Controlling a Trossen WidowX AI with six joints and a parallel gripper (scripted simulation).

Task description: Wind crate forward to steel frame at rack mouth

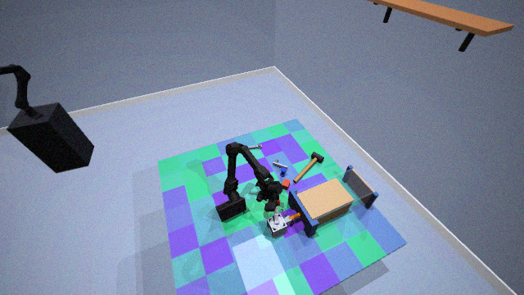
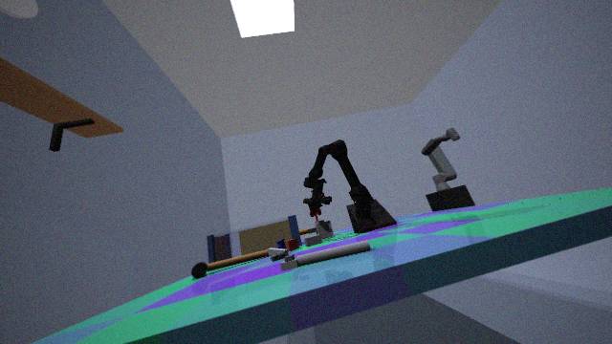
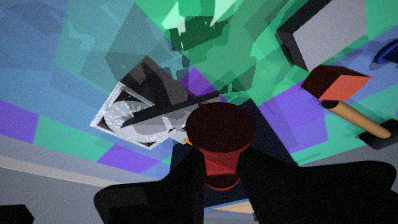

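Now: gripper tip 5 cm past the grey hand winch, 10 cm to the left of it and 10 cm above it. Round my gripper tip: blue steel frame: 12 cm ahead, 7 cm to the right, 3 cm below; then dark red knob: 1 cm behind, 1 cm to the left; then red-knobbed crank handle: 2 cm behind, 3 cm to the right, 3 cm below.
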